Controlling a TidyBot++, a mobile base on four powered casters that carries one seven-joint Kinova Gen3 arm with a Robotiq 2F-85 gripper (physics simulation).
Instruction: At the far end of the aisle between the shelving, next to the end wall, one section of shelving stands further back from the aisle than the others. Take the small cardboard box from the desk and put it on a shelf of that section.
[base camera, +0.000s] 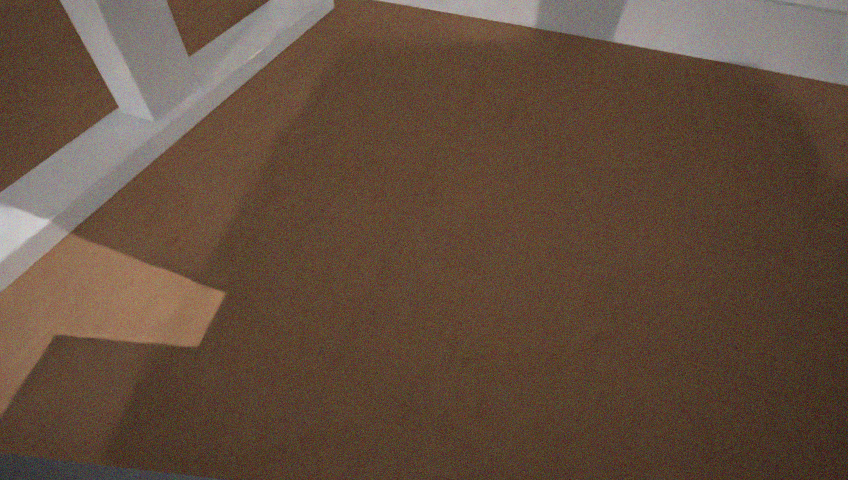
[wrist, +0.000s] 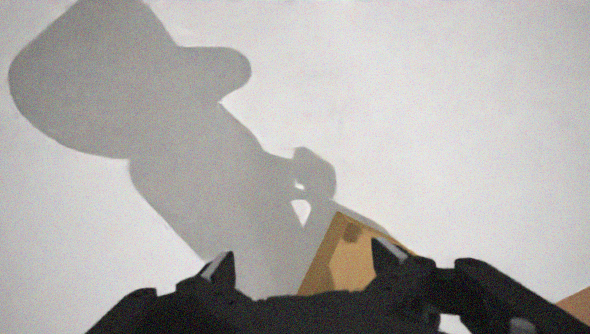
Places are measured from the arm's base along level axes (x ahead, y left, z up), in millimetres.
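Pixels of known places: gripper, fingertip midpoint: (wrist: 303, 259).
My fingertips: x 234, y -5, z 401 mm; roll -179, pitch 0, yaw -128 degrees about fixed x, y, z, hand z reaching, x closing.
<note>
Behind a point stands the place of what it marks.
The small cardboard box (wrist: 350, 265) @(z 373, x 199, y -21 mm) lies on the white desk top (wrist: 450, 125) @(z 323, x 207, y -174 mm) in the wrist view, low and right of centre. Its lower part is hidden behind my gripper. My gripper (wrist: 303, 259) @(z 401, x 234, y -5 mm) is open, with nothing between its fingers. It is over the desk, with the right finger in front of the right part of the box and the left finger left of the box, over shaded desk top. The height between fingers and box is hard to tell. The shelving section that stands further back does not show in either view.
A white foot bar (base camera: 89, 154) with a slanting white post (base camera: 142, 53) @(z -298, x 544, y 340 mm) stands on the brown floor (base camera: 476, 237) @(z -397, x 407, y -24 mm) at the left of the base camera view. A white surface (base camera: 714, 35) @(z -361, x 791, y -354 mm) borders the floor at the top right. The arm's shadow falls across the desk.
</note>
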